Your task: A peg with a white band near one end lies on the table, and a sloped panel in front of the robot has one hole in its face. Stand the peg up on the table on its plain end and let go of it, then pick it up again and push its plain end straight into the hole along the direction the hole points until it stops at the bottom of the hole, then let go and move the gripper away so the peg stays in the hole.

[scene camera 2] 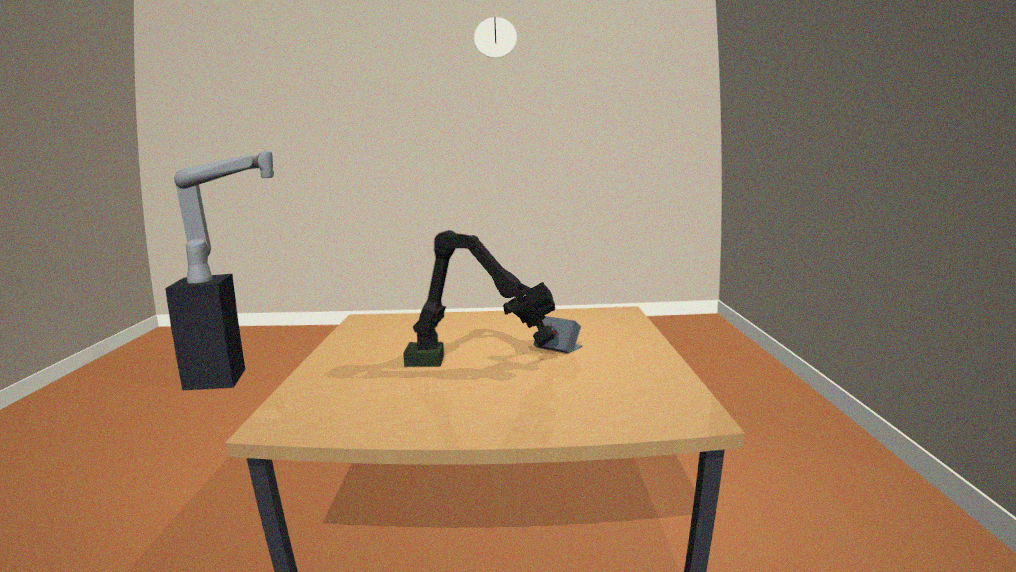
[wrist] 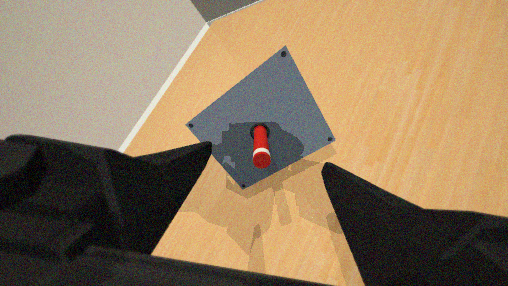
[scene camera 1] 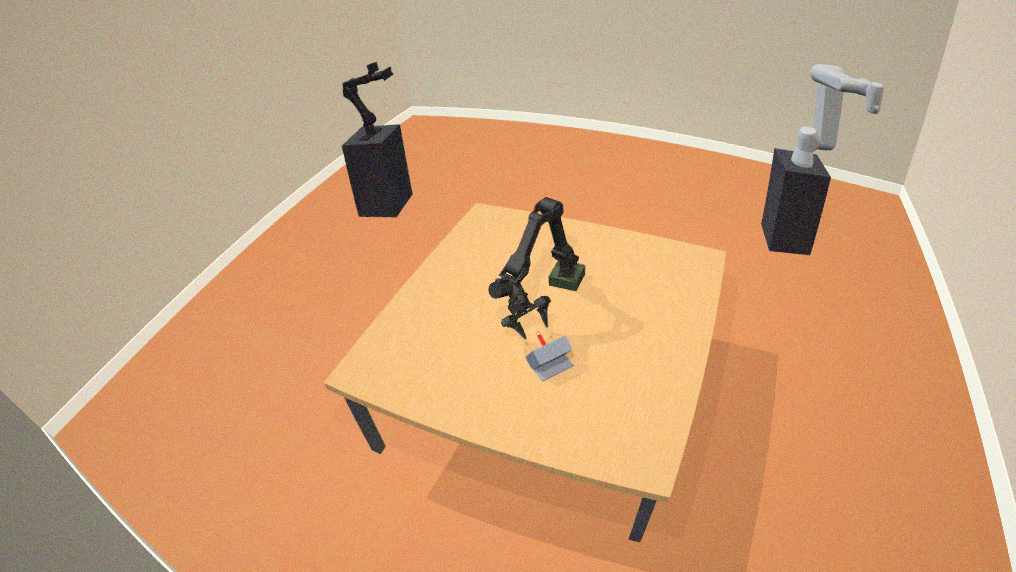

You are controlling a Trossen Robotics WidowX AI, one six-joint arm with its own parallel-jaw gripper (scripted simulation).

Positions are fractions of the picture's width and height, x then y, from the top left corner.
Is my gripper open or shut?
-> Open.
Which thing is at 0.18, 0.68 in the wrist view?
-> My gripper.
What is my gripper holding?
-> Nothing.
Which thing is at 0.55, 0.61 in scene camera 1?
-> A grey sloped panel.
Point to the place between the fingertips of my gripper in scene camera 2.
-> At 0.54, 0.57
